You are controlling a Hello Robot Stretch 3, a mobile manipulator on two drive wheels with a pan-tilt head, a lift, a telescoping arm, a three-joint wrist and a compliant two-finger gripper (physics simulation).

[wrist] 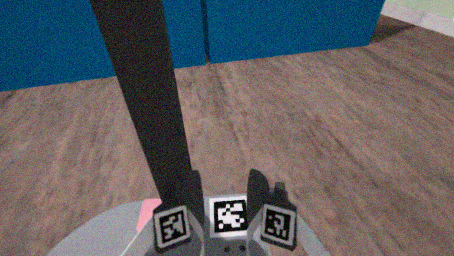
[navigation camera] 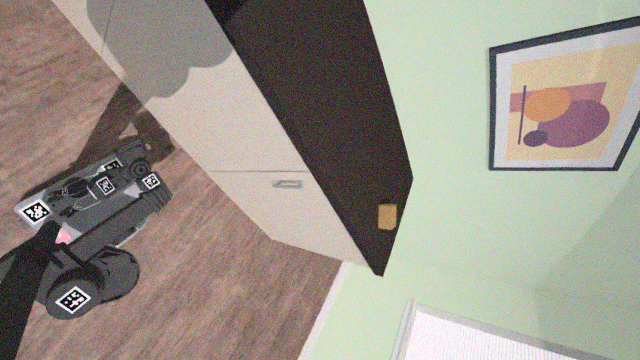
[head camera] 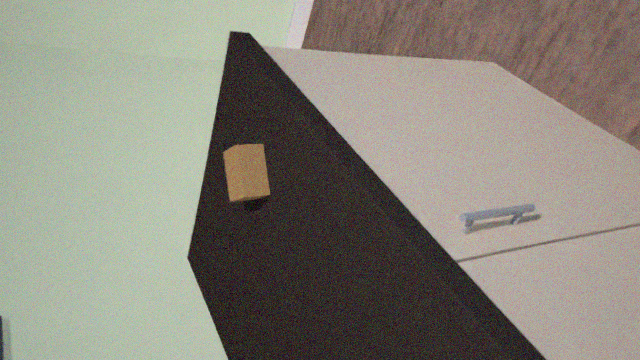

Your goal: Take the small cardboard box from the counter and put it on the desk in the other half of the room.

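Where they show: gripper, fingertip midpoint: (wrist: 225,187) (navigation camera: 54,207); robot's base at its link origin: (navigation camera: 78,186).
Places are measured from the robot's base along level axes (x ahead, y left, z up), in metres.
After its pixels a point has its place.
The small cardboard box (head camera: 247,172) @[x -0.535, y -0.611, z 0.947 m] (navigation camera: 387,216) @[x -0.533, y -0.612, z 0.947 m] stands on the dark top of the counter (head camera: 320,280) @[x -0.311, y -0.608, z 0.910 m] (navigation camera: 330,100) @[x -0.058, y -0.537, z 0.910 m], near its far end and close to the wall-side edge. My gripper (wrist: 225,187) @[x -0.010, y 0.069, z 0.313 m] is at the bottom of the wrist view, with its two fingers apart and nothing between them. It is over my own base, away from the box and the counter. I cannot make out a piece of furniture that is clearly the desk.
Pale cabinet fronts with a handle (head camera: 500,212) @[x -0.255, y -0.405, z 0.744 m] (navigation camera: 287,184) are below the counter top. A framed picture (navigation camera: 492,110) @[x -0.317, y -1.026, z 1.286 m] hangs on the green wall. Blue furniture (wrist: 290,25) @[x 0.369, y 1.086, z 0.147 m] stands across the wooden floor (wrist: 325,115) @[x 0.358, y 0.554, z 0.000 m]. A dark vertical mast (wrist: 145,95) @[x -0.067, y 0.116, z 0.373 m] crosses the wrist view.
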